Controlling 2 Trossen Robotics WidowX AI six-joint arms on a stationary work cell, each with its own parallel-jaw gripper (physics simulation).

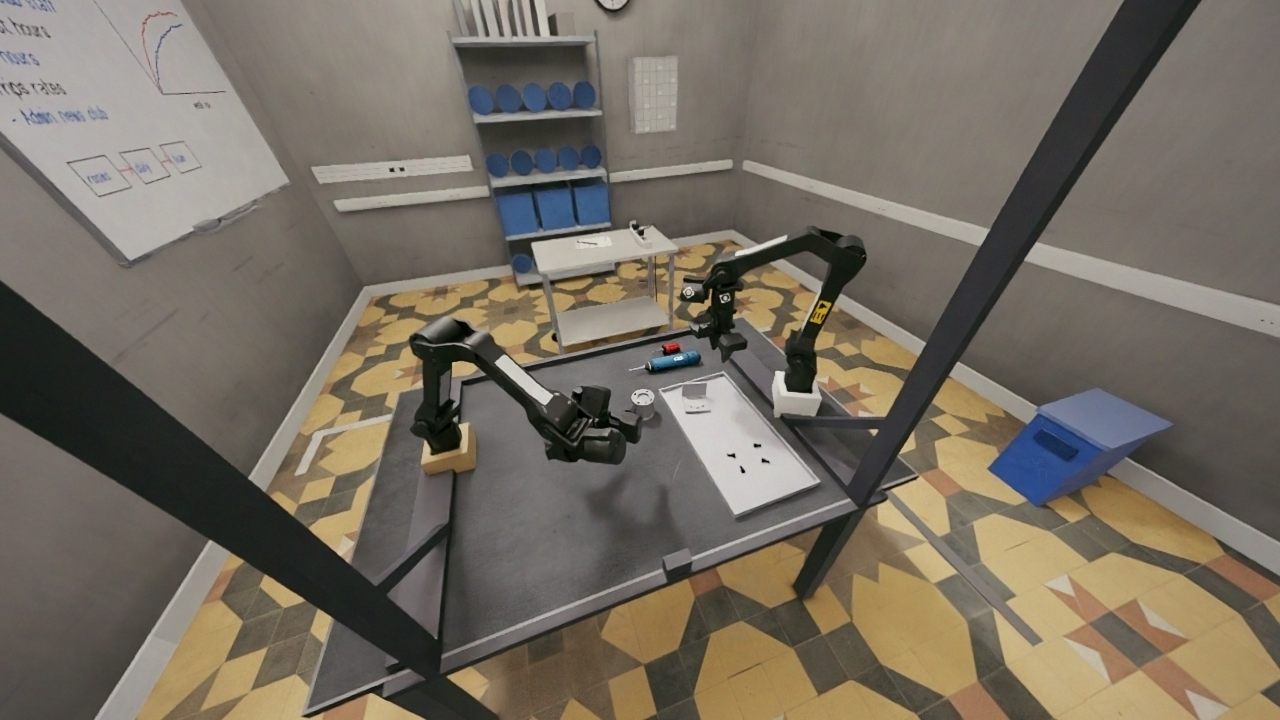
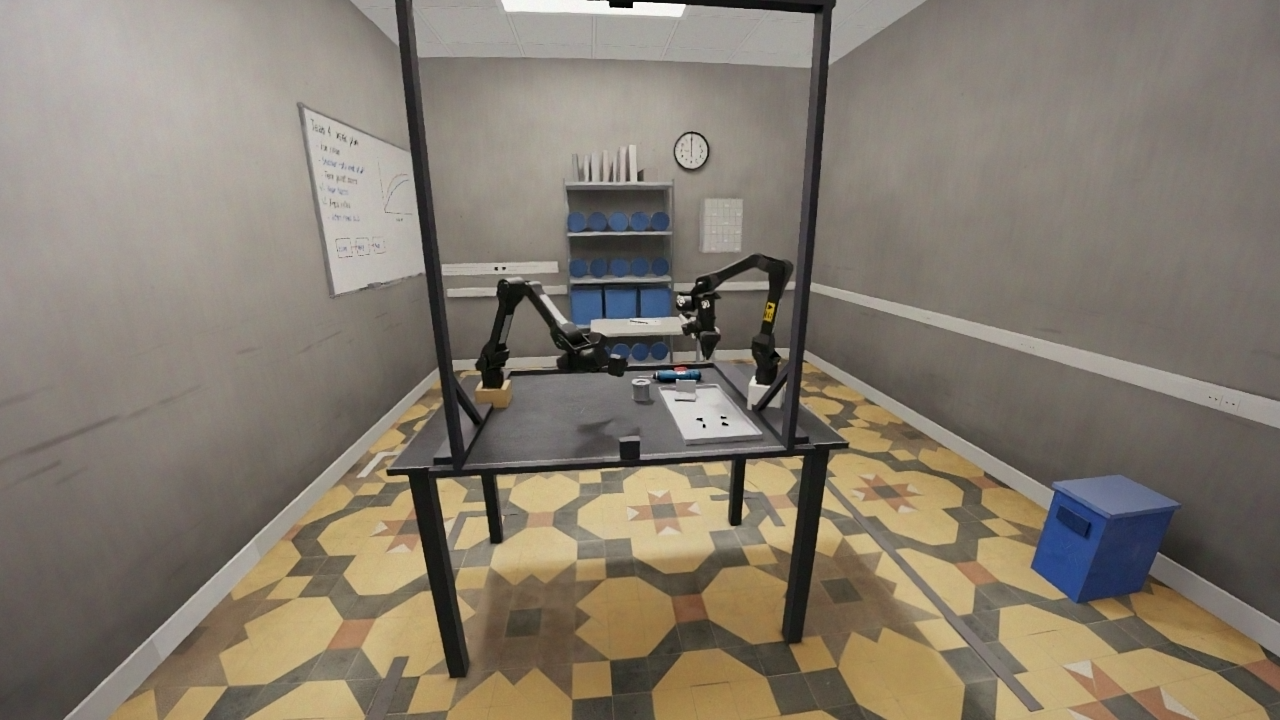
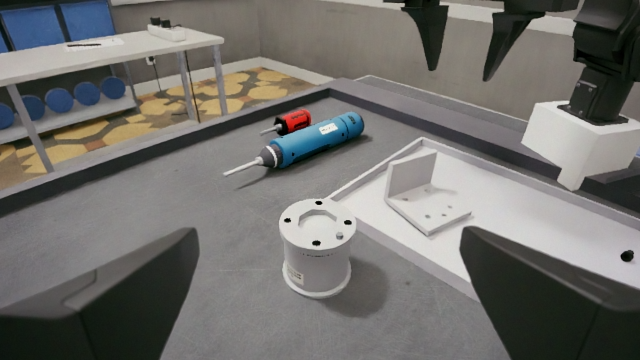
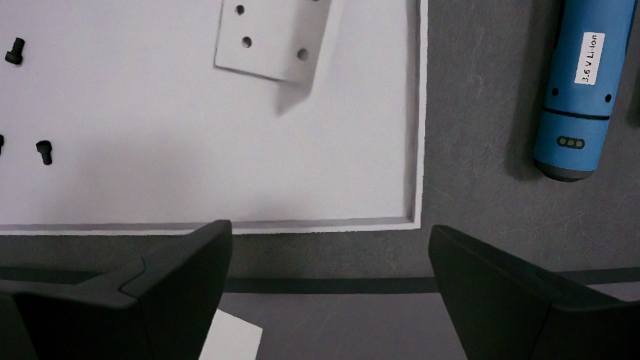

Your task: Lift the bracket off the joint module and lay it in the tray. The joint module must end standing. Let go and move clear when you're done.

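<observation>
The light grey L-shaped bracket [image 1: 695, 405] [image 2: 685, 394] [image 3: 410, 172] [image 4: 270, 55] lies with its holed plate flat in the white tray [image 1: 771, 486] [image 2: 729, 436] [image 3: 515, 210] [image 4: 150, 100], near one end, its other plate upright. The grey cylindrical joint module [image 1: 642, 402] [image 2: 640, 389] [image 3: 317, 265] stands upright on the table beside the tray. My left gripper [image 1: 620, 429] [image 2: 617, 363] [image 3: 331, 239] is open and empty, apart from the module, which shows beyond its fingers. My right gripper [image 1: 717, 340] [image 2: 708, 345] [image 3: 457, 75] [image 4: 332, 236] is open and empty, raised above the tray's end, clear of the bracket.
A blue electric screwdriver [image 1: 673, 360] [image 2: 677, 376] [image 3: 320, 137] [image 4: 580, 90] lies behind the tray, with a small red driver [image 1: 671, 347] [image 3: 298, 121] behind it. Several black screws [image 1: 742, 469] [image 3: 627, 256] [image 4: 45, 151] lie in the tray. A raised rim borders the table.
</observation>
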